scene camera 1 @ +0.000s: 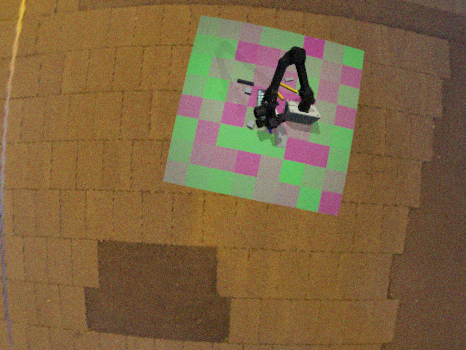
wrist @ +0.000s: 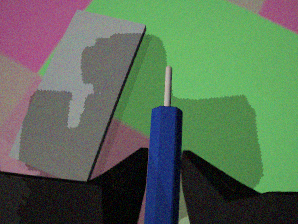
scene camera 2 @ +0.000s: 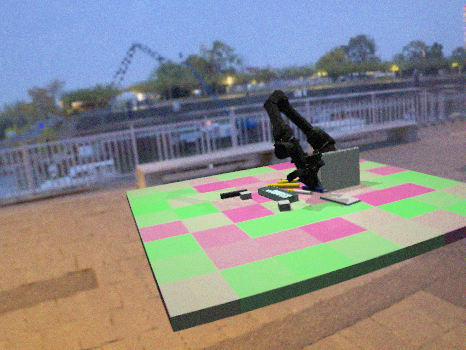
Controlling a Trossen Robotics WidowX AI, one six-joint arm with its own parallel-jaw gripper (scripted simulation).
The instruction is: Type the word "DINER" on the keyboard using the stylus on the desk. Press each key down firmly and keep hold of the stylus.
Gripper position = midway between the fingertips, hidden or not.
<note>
I see my gripper (scene camera 2: 316,190) and a flat grey slab (wrist: 63,132).
My gripper also shows in the wrist view (wrist: 164,156).
</note>
